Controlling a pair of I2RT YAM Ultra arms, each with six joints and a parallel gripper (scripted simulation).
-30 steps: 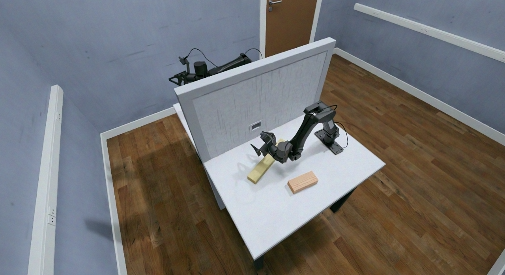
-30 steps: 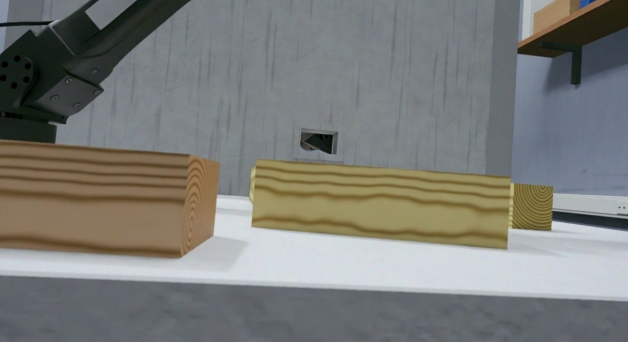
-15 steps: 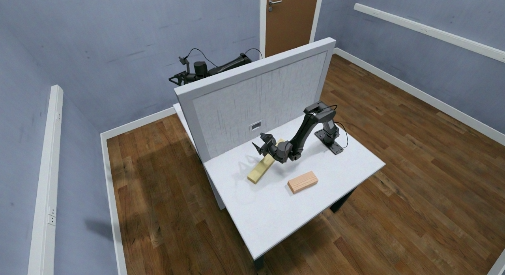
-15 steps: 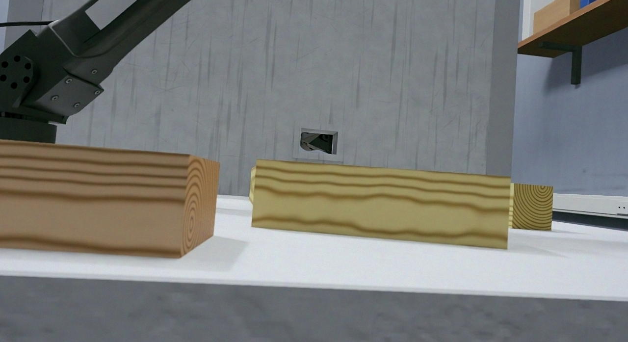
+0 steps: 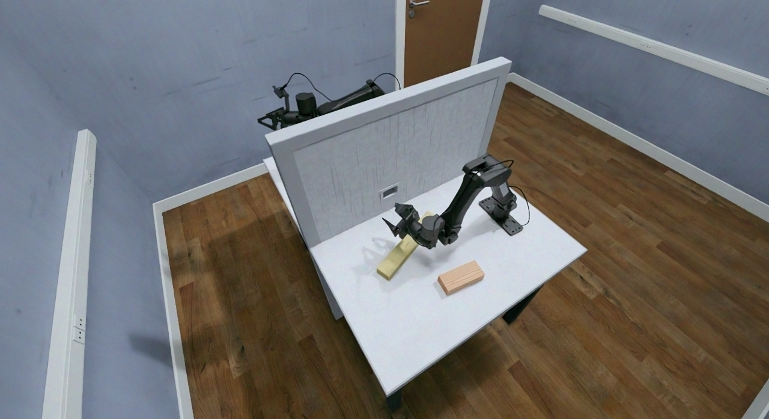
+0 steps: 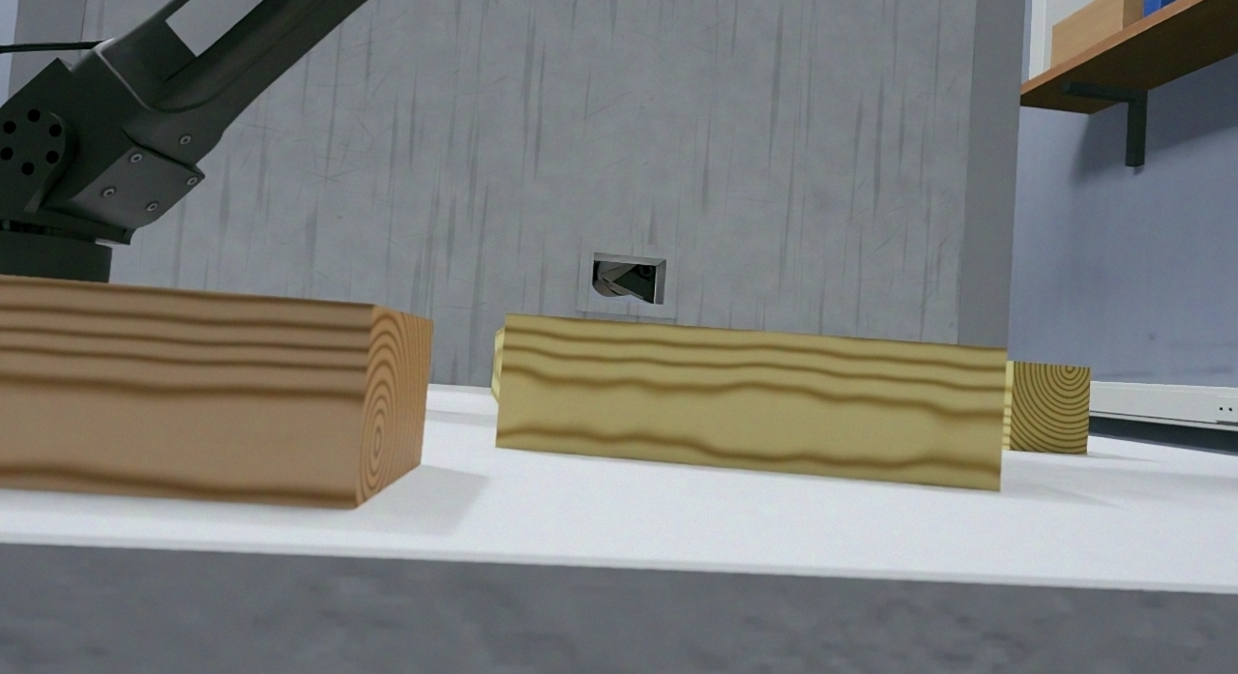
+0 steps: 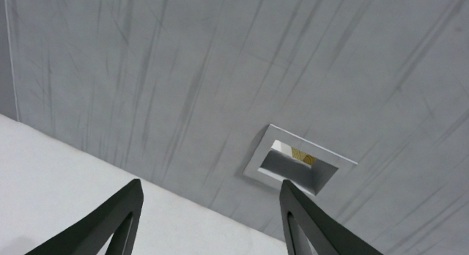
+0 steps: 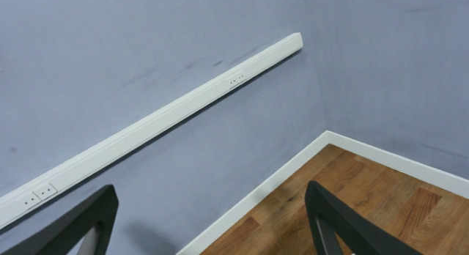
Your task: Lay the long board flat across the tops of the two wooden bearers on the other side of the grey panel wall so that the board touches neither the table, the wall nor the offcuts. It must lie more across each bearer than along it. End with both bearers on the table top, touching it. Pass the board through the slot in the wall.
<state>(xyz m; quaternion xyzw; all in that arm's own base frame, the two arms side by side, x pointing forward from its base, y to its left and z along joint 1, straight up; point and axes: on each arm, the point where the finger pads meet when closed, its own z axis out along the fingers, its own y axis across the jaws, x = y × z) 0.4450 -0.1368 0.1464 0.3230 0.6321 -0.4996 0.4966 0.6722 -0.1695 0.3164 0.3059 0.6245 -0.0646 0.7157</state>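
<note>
Right now my left hand is 130 mm above the long pale board, 80 mm to the right of it and 30 mm past it. Also, from my left hand: brown offcut: 300 mm to the left, 130 mm below, 100 mm behind; pale wooden bearer: 370 mm to the right, 120 mm below, 100 mm ahead.
</note>
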